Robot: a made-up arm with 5 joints. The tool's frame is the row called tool. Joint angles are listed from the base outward.
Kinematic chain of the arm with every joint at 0, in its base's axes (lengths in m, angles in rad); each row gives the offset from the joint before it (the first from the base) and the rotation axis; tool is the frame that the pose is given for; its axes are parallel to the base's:
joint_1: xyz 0 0 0.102 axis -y
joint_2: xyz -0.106 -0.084 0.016 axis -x
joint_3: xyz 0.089 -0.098 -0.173 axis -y
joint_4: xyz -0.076 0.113 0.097 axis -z
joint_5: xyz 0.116 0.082 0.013 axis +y
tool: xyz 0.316 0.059 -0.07
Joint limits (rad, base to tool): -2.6..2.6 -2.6..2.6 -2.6..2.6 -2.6..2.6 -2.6..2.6
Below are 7 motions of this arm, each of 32 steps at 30 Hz.
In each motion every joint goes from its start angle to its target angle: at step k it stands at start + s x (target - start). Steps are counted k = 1, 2, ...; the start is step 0. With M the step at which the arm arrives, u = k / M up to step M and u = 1 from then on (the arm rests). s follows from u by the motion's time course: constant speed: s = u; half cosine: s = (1 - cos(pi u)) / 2; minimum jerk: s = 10 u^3 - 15 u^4 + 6 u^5.
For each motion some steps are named. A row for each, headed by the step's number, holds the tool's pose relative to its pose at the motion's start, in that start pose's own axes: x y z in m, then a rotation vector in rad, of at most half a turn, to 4 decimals.
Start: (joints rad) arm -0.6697 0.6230 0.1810 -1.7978 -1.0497
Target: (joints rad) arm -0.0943 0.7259 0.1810 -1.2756 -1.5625
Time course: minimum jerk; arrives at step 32
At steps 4, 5, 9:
4: -0.0007 -0.0033 -0.0018 -0.0150 -0.0040 -0.0008
5: -0.0012 -0.0061 -0.0034 -0.0278 -0.0075 -0.0013
9: -0.0060 -0.0280 -0.0138 -0.1307 -0.0368 -0.0019

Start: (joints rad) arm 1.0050 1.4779 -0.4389 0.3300 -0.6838
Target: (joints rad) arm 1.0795 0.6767 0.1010 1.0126 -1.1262
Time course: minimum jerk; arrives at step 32
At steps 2, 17, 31, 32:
2: 0.0003 -0.0006 0.0007 0.0010 -0.0016 -0.0020
17: -0.0164 -0.2186 0.1189 0.1691 -0.2881 -0.5869
31: -0.1533 -0.3838 0.1042 0.1733 -0.3158 -1.1270
32: -0.1534 -0.3839 0.1042 0.1733 -0.3157 -1.1274

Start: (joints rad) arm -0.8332 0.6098 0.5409 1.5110 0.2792
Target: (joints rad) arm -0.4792 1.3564 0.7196 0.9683 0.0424
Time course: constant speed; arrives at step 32
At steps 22, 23, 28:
22: -0.1369 0.1728 0.2397 0.0432 -0.7453 0.5202
23: -0.1484 0.1775 0.2471 0.0400 -0.7807 0.5412
28: -0.2098 0.1972 0.2761 0.0154 -0.9583 0.6434

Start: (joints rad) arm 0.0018 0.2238 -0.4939 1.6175 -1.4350
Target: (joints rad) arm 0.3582 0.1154 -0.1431 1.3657 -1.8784
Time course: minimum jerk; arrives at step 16
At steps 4, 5, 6, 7, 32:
4: 0.0057 -0.0197 0.0138 0.0320 -0.0298 -0.0687
5: 0.0090 -0.0353 0.0240 0.0536 -0.0531 -0.1207
6: 0.0119 -0.0559 0.0367 0.0778 -0.0836 -0.1868
7: 0.0132 -0.0806 0.0513 0.1017 -0.1202 -0.2642
32: -0.0279 -0.2315 0.1327 0.1562 -0.3559 -0.7307

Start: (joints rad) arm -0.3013 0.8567 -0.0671 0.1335 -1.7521
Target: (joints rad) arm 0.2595 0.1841 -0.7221 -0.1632 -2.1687
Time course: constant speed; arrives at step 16
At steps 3, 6, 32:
3: 0.0122 -0.0285 -0.0143 -0.0308 -0.0153 -0.1249
6: 0.0240 -0.0624 -0.0217 -0.0489 -0.0475 -0.2616
32: 0.0411 -0.1965 0.0004 -0.0171 -0.2746 -0.7632

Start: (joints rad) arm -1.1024 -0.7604 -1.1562 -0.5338 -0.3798
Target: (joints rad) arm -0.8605 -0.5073 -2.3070 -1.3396 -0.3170
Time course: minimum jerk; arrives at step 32
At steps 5, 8, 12, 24, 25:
5: -0.0017 0.0058 -0.0091 0.0151 0.0306 0.0144
8: -0.0072 0.0197 -0.0297 0.0552 0.1047 0.0477
12: -0.0236 0.0493 -0.0661 0.1639 0.2671 0.1123
24: -0.0519 0.1086 -0.0626 0.7135 0.6767 0.2000
25: -0.0500 0.1085 -0.0581 0.7452 0.6873 0.1989

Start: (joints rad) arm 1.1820 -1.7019 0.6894 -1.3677 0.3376
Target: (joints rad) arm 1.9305 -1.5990 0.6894 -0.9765 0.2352
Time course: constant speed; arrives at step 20
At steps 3, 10, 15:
3: -0.0238 0.0171 0.0277 0.0135 -0.0695 0.0439
10: -0.0878 0.0479 0.0857 0.0530 -0.2274 0.1481
15: -0.1387 0.0613 0.1211 0.0876 -0.3361 0.2242

